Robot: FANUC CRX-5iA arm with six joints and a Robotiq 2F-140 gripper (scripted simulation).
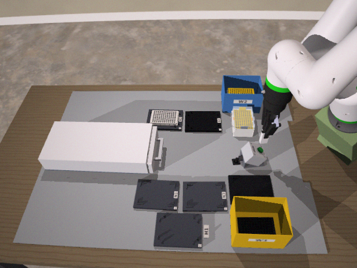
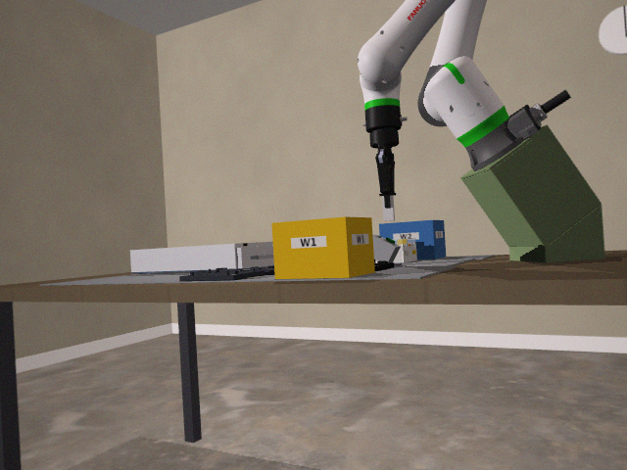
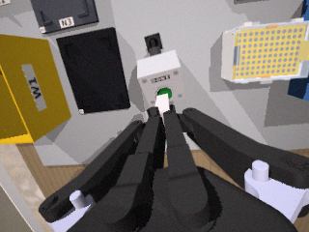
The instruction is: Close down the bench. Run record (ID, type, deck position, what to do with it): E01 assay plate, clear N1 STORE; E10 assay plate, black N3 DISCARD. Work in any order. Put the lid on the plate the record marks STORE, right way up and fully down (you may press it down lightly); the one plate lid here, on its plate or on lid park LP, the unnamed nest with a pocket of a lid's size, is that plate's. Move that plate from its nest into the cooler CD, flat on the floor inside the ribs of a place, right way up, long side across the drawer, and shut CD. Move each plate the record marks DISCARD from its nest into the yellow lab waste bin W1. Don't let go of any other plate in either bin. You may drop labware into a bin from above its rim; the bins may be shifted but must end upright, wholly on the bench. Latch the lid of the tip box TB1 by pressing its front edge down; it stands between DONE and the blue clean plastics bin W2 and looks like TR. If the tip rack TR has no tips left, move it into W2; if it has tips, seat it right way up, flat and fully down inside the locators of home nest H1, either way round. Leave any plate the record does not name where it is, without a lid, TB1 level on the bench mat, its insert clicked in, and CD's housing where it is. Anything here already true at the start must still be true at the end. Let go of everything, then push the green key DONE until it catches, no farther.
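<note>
The green DONE key lies 80 mm below my hand. The rest, counted from my hand: black lid park (150 mm to the left, 150 mm below, 30 mm ahead); then tip box TB1 (170 mm to the right, 110 mm below, 70 mm ahead); then nest N3 (200 mm to the left, 200 mm ahead, 150 mm below).
</note>
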